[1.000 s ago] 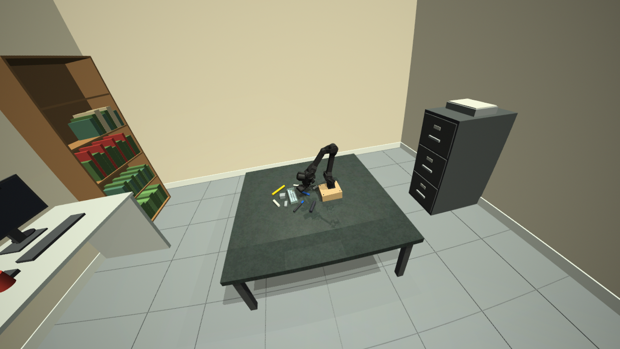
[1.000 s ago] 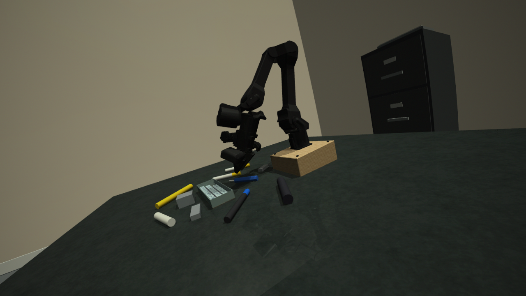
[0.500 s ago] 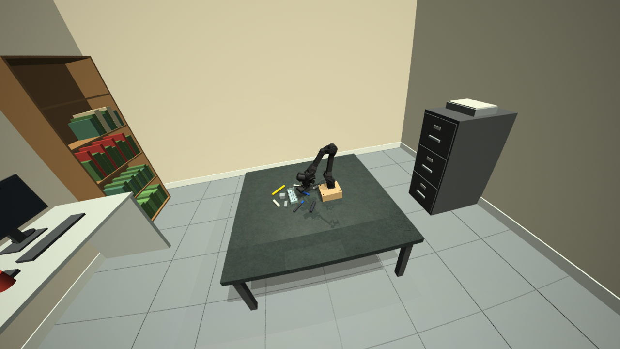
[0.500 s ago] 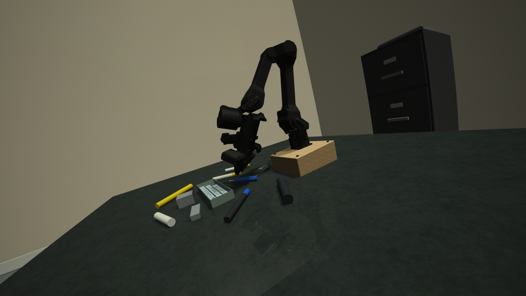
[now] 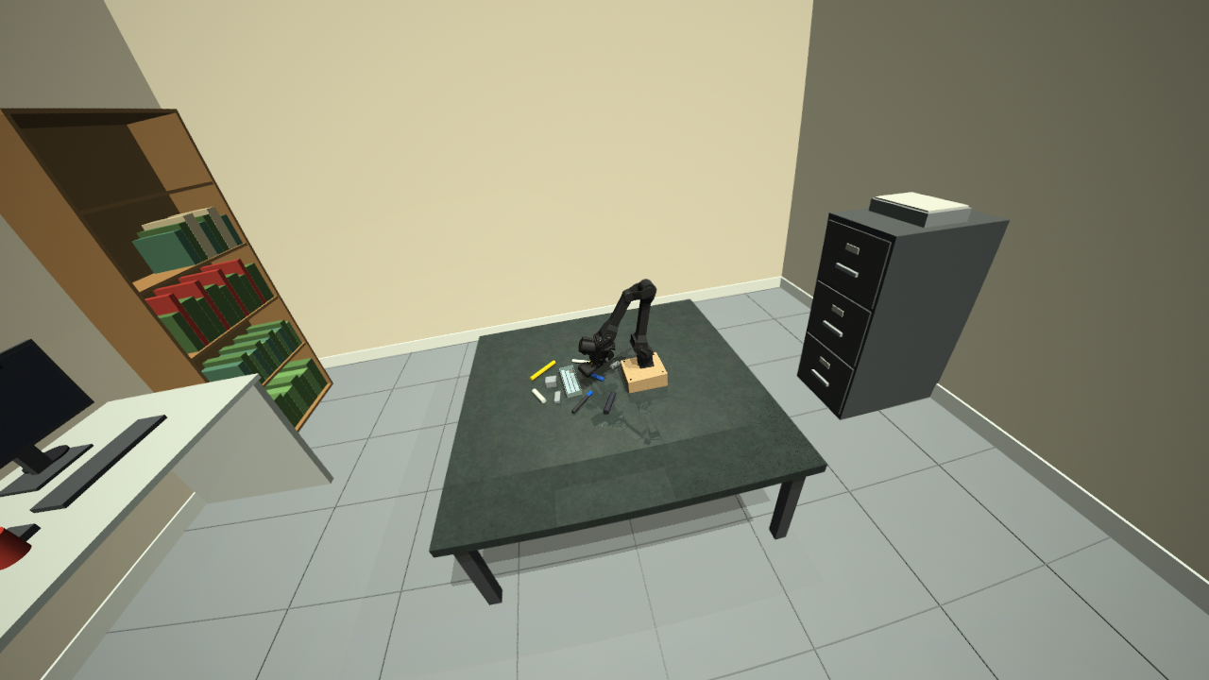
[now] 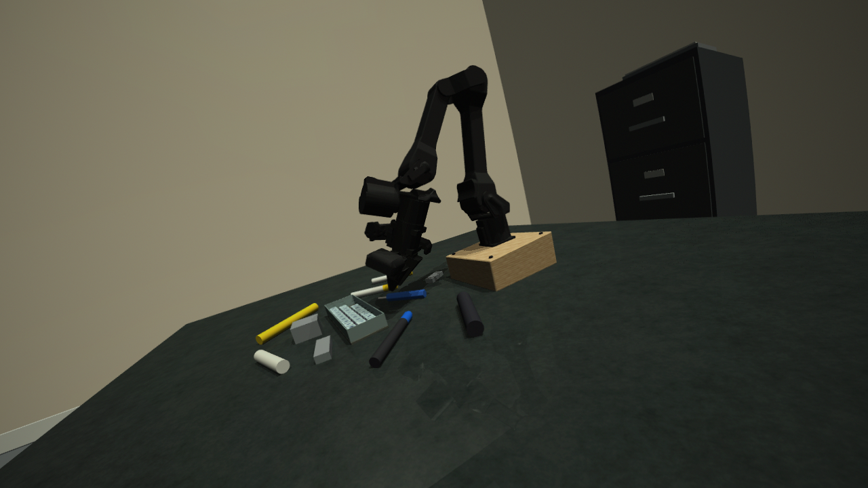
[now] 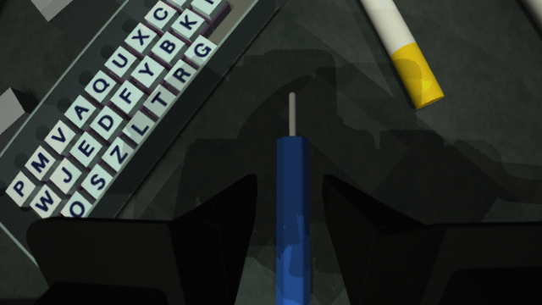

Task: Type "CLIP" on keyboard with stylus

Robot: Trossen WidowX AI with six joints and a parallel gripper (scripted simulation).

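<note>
The blue stylus lies 1 cm ahead of my gripper tip, 1 cm to the right of it and 2 cm below it. Round my gripper tip: grey block: 19 cm ahead, 2 cm to the left, 1 cm below; dark cylinder: 7 cm behind, 21 cm to the left, 2 cm below; yellow marker: 24 cm ahead, 8 cm to the right, 2 cm below.
</note>
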